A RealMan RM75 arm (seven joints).
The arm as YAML. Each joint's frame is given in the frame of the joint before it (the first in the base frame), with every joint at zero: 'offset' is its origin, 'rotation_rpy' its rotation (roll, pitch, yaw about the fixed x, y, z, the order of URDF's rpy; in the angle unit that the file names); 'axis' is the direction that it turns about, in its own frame. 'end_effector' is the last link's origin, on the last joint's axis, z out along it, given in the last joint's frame.
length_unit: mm
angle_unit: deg
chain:
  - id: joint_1
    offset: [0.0, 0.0, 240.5]
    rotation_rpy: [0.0, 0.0, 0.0]
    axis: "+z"
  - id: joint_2
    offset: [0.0, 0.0, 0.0]
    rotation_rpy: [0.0, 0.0, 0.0]
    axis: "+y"
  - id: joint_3
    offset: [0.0, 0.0, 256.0]
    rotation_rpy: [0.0, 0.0, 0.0]
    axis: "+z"
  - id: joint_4
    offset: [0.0, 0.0, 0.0]
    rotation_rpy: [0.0, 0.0, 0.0]
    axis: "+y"
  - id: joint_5
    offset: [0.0, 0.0, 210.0]
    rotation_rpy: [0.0, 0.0, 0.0]
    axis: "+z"
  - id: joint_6
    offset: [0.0, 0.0, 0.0]
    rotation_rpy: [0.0, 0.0, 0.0]
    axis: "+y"
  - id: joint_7
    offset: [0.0, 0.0, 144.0]
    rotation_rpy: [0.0, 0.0, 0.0]
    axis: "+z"
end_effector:
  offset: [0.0, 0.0, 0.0]
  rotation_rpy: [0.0, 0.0, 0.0]
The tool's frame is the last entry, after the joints.
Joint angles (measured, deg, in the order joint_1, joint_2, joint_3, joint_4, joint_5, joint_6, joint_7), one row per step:
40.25, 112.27, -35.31, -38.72, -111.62, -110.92, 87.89
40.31, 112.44, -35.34, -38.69, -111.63, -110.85, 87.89
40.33, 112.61, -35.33, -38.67, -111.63, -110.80, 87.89
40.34, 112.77, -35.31, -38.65, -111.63, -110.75, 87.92
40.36, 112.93, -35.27, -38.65, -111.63, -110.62, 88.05
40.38, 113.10, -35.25, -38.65, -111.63, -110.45, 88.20
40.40, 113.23, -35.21, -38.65, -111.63, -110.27, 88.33
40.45, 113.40, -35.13, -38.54, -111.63, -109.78, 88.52
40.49, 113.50, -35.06, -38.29, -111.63, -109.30, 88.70
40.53, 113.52, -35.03, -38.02, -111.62, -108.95, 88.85
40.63, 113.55, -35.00, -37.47, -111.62, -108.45, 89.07
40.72, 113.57, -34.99, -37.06, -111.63, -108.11, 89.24
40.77, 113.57, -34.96, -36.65, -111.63, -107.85, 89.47
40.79, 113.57, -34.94, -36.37, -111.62, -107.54, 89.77
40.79, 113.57, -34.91, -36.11, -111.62, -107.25, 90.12
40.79, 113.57, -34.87, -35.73, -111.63, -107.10, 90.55
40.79, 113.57, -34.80, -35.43, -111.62, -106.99, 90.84
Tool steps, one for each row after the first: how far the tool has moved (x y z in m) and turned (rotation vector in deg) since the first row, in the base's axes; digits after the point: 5 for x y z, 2 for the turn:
-0.00068, -0.00004, -0.00128, -0.10, 0.10, 0.01
-0.00114, -0.00020, -0.00242, -0.18, 0.23, -0.01
-0.00152, -0.00038, -0.00347, -0.26, 0.36, -0.07
-0.00191, -0.00029, -0.00446, -0.32, 0.47, -0.25
-0.00232, -0.00015, -0.00557, -0.37, 0.57, -0.45
-0.00261, 0.00012, -0.00638, -0.37, 0.65, -0.66
-0.00282, 0.00105, -0.00772, -0.24, 0.75, -1.13
-0.00265, 0.00190, -0.00898, -0.17, 0.86, -1.68
-0.00239, 0.00254, -0.00982, -0.17, 0.93, -2.11
-0.00208, 0.00338, -0.01148, -0.31, 1.09, -2.79
-0.00196, 0.00396, -0.01275, -0.46, 1.20, -3.25
-0.00160, 0.00427, -0.01380, -0.67, 1.35, -3.77
-0.00119, 0.00475, -0.01456, -0.80, 1.43, -4.33
-0.00066, 0.00513, -0.01525, -0.95, 1.51, -4.93
-0.00010, 0.00503, -0.01620, -1.34, 1.68, -5.58
0.00031, 0.00498, -0.01683, -1.59, 1.86, -6.06

